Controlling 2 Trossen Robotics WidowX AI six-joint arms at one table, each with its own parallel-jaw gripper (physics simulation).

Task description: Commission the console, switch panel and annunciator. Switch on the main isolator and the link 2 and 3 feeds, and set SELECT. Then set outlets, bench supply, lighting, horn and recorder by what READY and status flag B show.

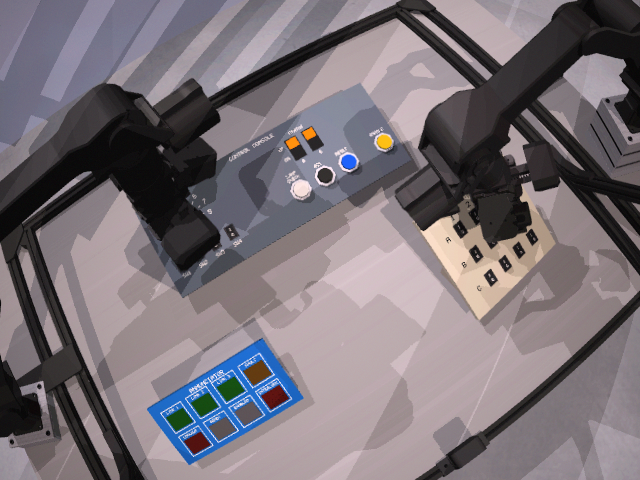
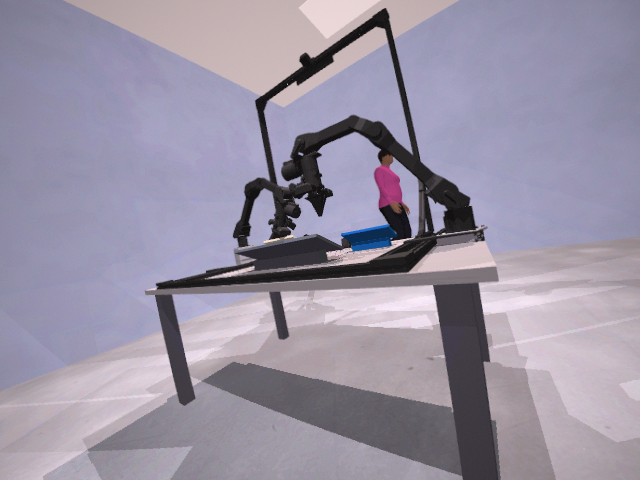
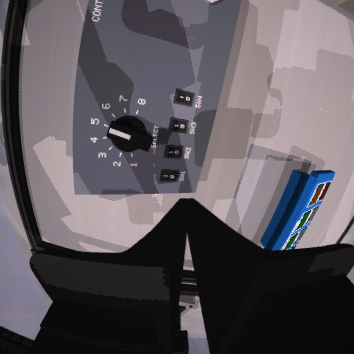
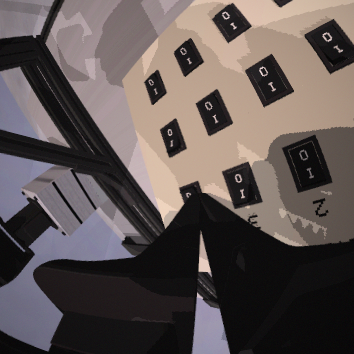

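Pixels of known places: left gripper, between the fingertips: [image 1: 177,232] [image 2: 320,216] [image 3: 185,204]; right gripper, between the fingertips: [image 4: 197,199]; left arm's base, origin of its link: [image 1: 25,414] [image 2: 461,230]; right arm's base, origin of its link: [image 1: 635,116] [image 2: 243,247] [image 4: 42,212].
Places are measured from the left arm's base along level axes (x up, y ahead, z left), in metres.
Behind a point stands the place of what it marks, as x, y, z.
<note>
The grey control console [image 1: 268,222] {0.020, 0.496, 0.175} [image 2: 289,248] {0.037, 0.470, 0.237} [image 3: 150,65] {0.042, 0.453, 0.218} has a SELECT knob [image 3: 127,134] {0.066, 0.388, 0.208} whose white mark points between 4 and 5. Rockers SW1 [image 3: 169,175] {0.027, 0.353, 0.153}, SW2 [image 3: 173,152] {0.026, 0.381, 0.161}, SW3 [image 3: 179,125] {0.027, 0.411, 0.168} and SW4 [image 3: 184,97] {0.027, 0.440, 0.176} sit beside it. My left gripper [image 2: 320,213] {0.125, 0.378, 0.149} [image 3: 185,204] {0.125, 0.378, 0.149} is shut and empty above the console's end. My right gripper [image 4: 197,199] {0.071, 0.826, 0.076} is shut and empty over the beige switch panel [image 1: 480,304] {0.017, 0.739, -0.051} [image 4: 250,131] {0.056, 0.794, 0.045}, hiding part of one rocker. On the blue annunciator [image 1: 173,400] {0.051, 0.295, -0.051} [image 2: 369,237] {0.017, 0.363, -0.077}, READY [image 1: 221,427] {0.021, 0.344, -0.099} looks grey; the link tiles are dark green.
White [image 1: 300,189] {0.035, 0.556, 0.202}, black [image 1: 325,175] {0.035, 0.598, 0.211}, blue [image 1: 348,162] {0.035, 0.637, 0.221} and yellow [image 1: 383,142] {0.035, 0.700, 0.237} buttons stand on the console. Two toggles [image 1: 295,147] {0.050, 0.570, 0.266} [image 1: 312,138] {0.050, 0.599, 0.273} show orange upper halves. A black frame [image 1: 310,55] {-0.020, 0.664, 0.516} borders the table. A person in pink [image 2: 388,186] stands behind it.
</note>
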